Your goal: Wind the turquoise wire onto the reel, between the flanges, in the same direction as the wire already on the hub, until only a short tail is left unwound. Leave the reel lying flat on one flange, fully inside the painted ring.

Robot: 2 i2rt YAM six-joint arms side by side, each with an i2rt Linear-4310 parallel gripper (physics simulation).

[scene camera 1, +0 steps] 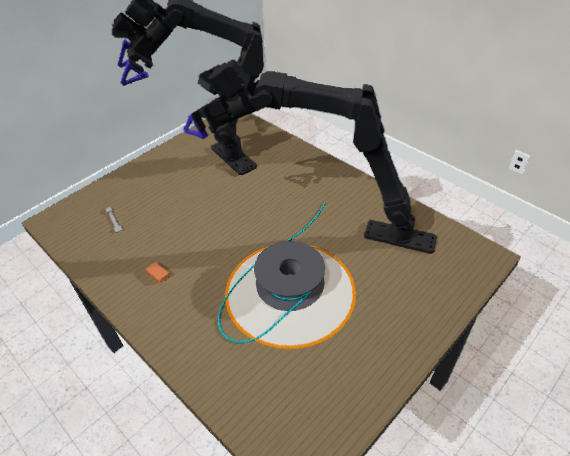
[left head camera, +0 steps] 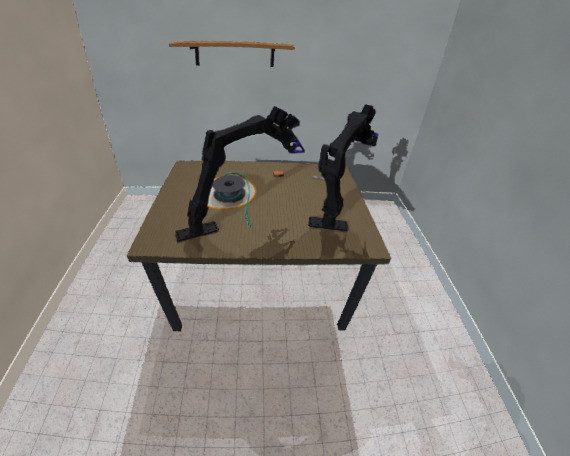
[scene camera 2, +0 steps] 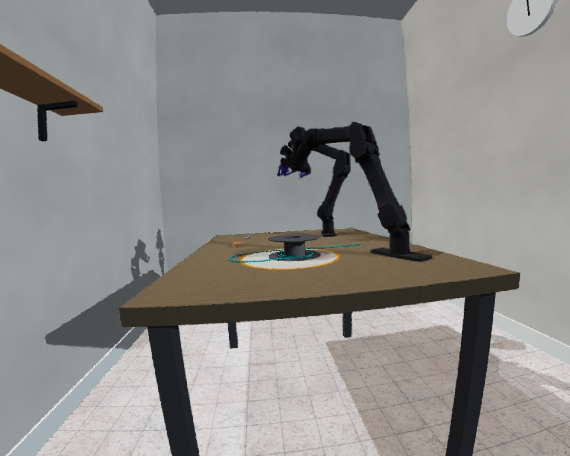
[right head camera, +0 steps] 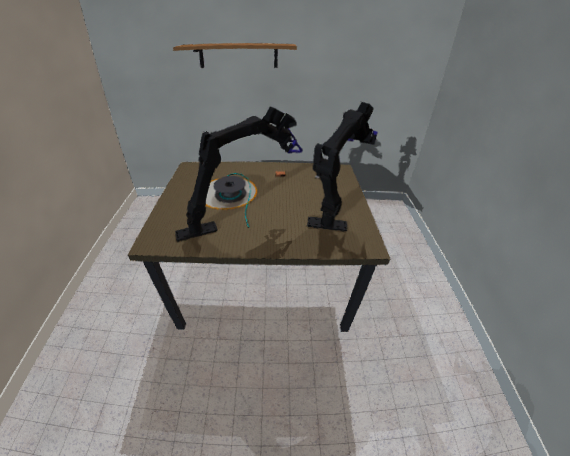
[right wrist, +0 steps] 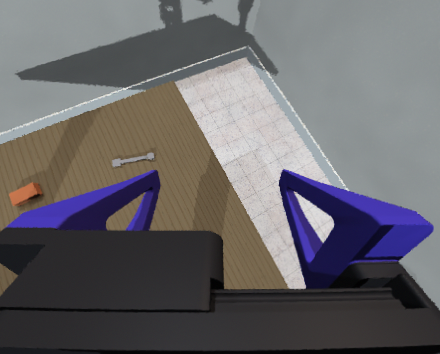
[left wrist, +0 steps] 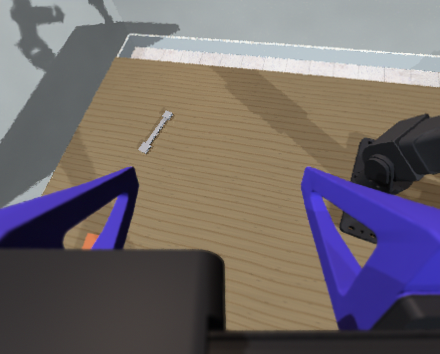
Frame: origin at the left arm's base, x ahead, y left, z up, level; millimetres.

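Where they show: left gripper, fingertip midpoint: [scene camera 1: 196, 123] [left head camera: 300, 146] [scene camera 2: 290, 175] [right head camera: 299, 146] [left wrist: 219, 176]; right gripper, fingertip midpoint: [scene camera 1: 120, 75] [left head camera: 363, 142] [right head camera: 363, 141] [right wrist: 219, 176]; left arm's base, link origin: [scene camera 1: 400, 237] [left head camera: 197, 231] [scene camera 2: 399, 255] [right head camera: 196, 231]; right arm's base, link origin: [scene camera 1: 233, 157] [left head camera: 328, 224] [scene camera 2: 328, 234] [right head camera: 327, 224] [left wrist: 369, 187].
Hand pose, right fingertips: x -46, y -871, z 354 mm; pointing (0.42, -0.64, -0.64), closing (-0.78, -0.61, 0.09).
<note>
Things, the pixels of their centre, and the offset from my right fingertips. Level surfaces: height alone.
- dark grey reel, body centre: [scene camera 1: 289, 274] [scene camera 2: 294, 246] [left head camera: 229, 188] [right head camera: 230, 188] 301 mm ahead, 626 mm left, 322 mm down
- orange block, body centre: [left wrist: 92, 250] [scene camera 1: 157, 272] [right wrist: 25, 194] [scene camera 2: 237, 244] [left head camera: 278, 173] [right head camera: 280, 173] 393 mm ahead, 272 mm left, 347 mm down
- small grey bar-shaped part, body centre: [left wrist: 156, 131] [right wrist: 133, 159] [scene camera 1: 113, 219] 252 mm ahead, 29 mm left, 351 mm down
- wooden table, surface height: 354 mm down
The dark grey reel [left head camera: 229, 184] [right head camera: 229, 185] [scene camera 1: 289, 281] [scene camera 2: 295, 247] lies flat on one flange inside the painted orange ring [left head camera: 256, 192] [scene camera 1: 355, 295] [scene camera 2: 339, 258]. The turquoise wire [left head camera: 249, 205] [right head camera: 246, 212] [scene camera 1: 219, 320] [scene camera 2: 231, 259] shows on the hub, leaves it, loops out past the ring and runs back behind the reel; its free end lies on the table toward the arm bases. My left gripper [left wrist: 219, 176] is open and empty, high above the table, away from the reel. My right gripper [right wrist: 219, 176] is open and empty, high and farther from the reel.
An orange block [left head camera: 278, 173] [right head camera: 280, 174] [scene camera 1: 158, 272] [scene camera 2: 237, 244] [right wrist: 25, 194] and a small grey bar-shaped part [scene camera 1: 113, 220] [left wrist: 156, 132] [right wrist: 133, 159] lie on the wooden table [left head camera: 280, 210] [scene camera 1: 320, 400]. A wall shelf [left head camera: 231, 45] [right head camera: 235, 47] hangs beyond the table.
</note>
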